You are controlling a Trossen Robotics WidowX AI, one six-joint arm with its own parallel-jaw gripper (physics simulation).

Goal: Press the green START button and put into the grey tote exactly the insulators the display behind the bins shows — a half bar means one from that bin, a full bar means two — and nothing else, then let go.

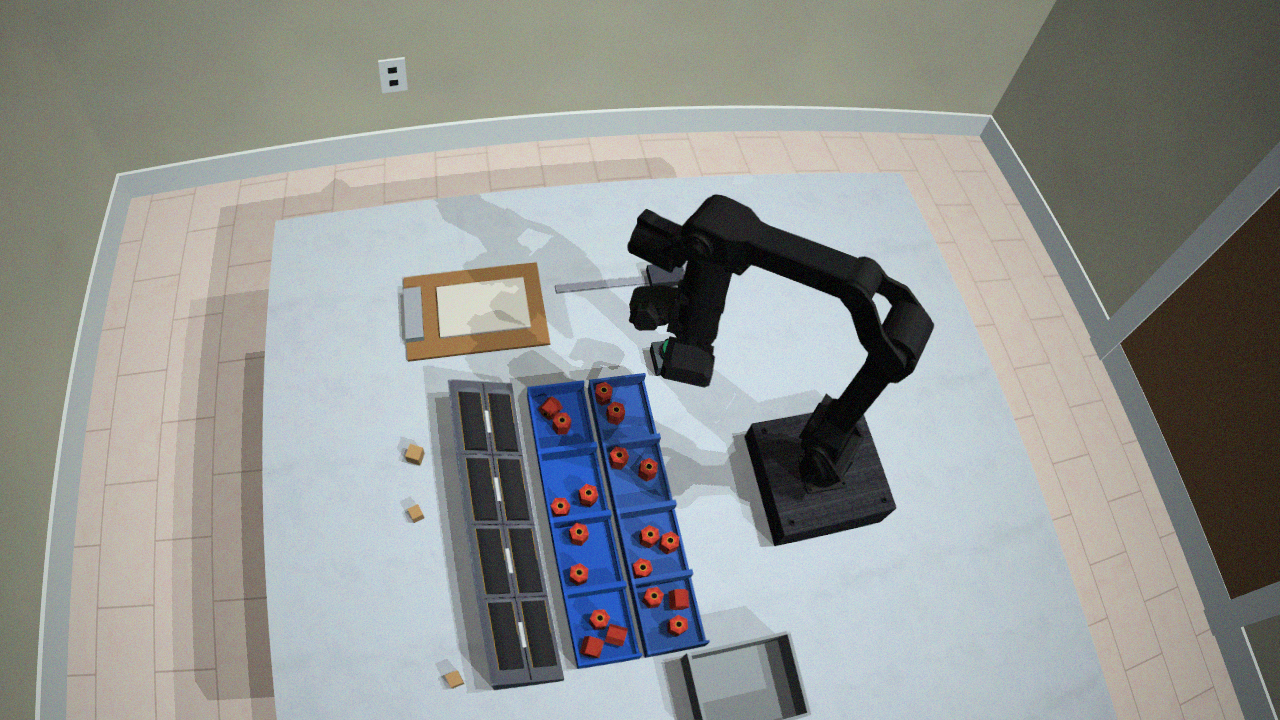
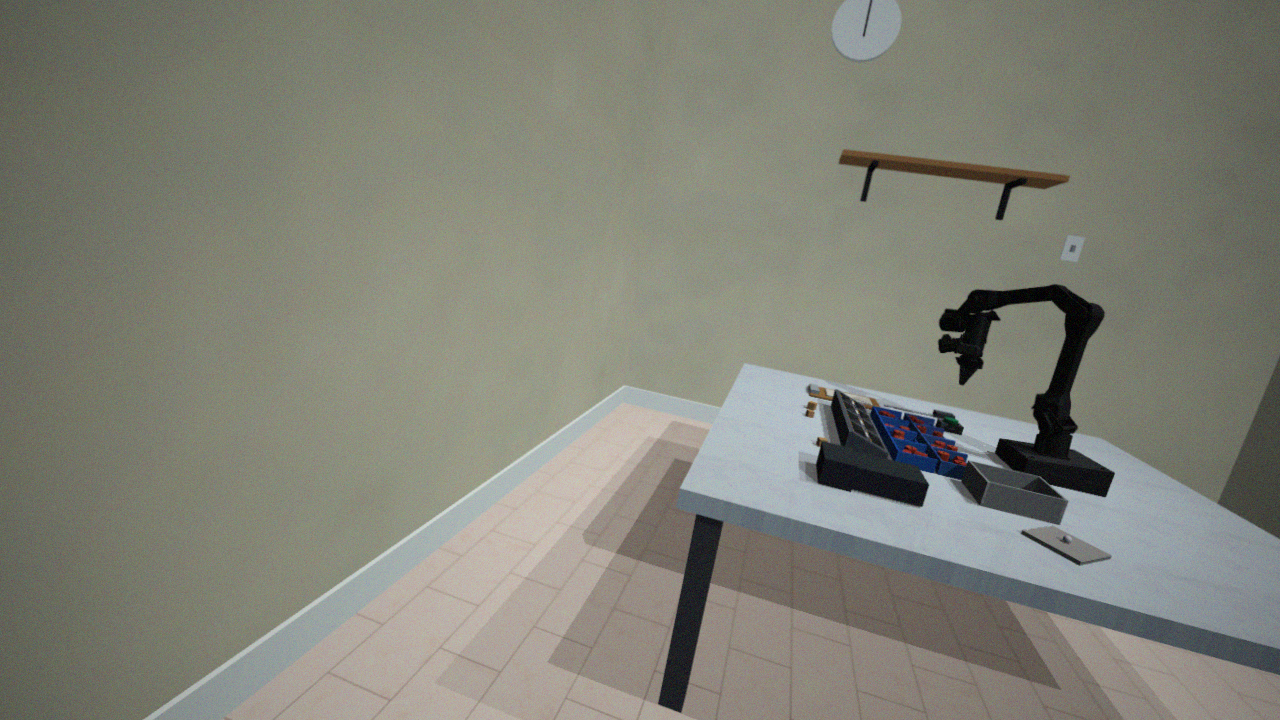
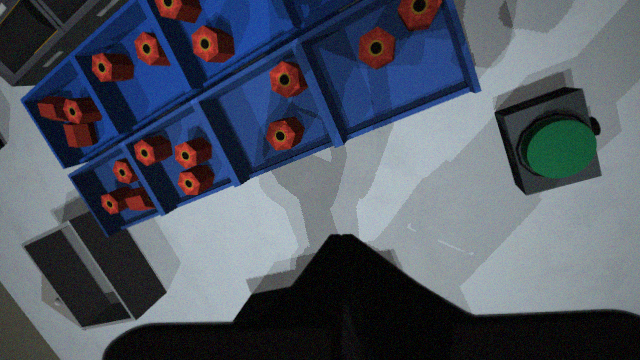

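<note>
My gripper (image 1: 663,363) (image 2: 967,377) (image 3: 340,245) is shut and empty. It hangs high above the table, just past the far end of the two blue bin rows (image 1: 569,467) (image 2: 912,439) (image 3: 368,103). The bins hold red hexagonal insulators (image 1: 616,412) (image 3: 284,79), and some lie on their sides. A sliver of the green START button (image 1: 666,347) (image 2: 947,417) shows beside the gripper. The grey display panel (image 1: 495,529) (image 2: 852,422) lies along the bins, and its cells look dark. The grey tote (image 1: 690,686) (image 2: 983,482) stands empty at the bins' near end.
A brown board (image 1: 423,343) with a white sheet lies beyond the display. A thin grey strip (image 1: 597,285) lies near it. Small tan cubes (image 1: 415,453) sit left of the display. The arm's dark base (image 1: 823,493) stands right of the bins.
</note>
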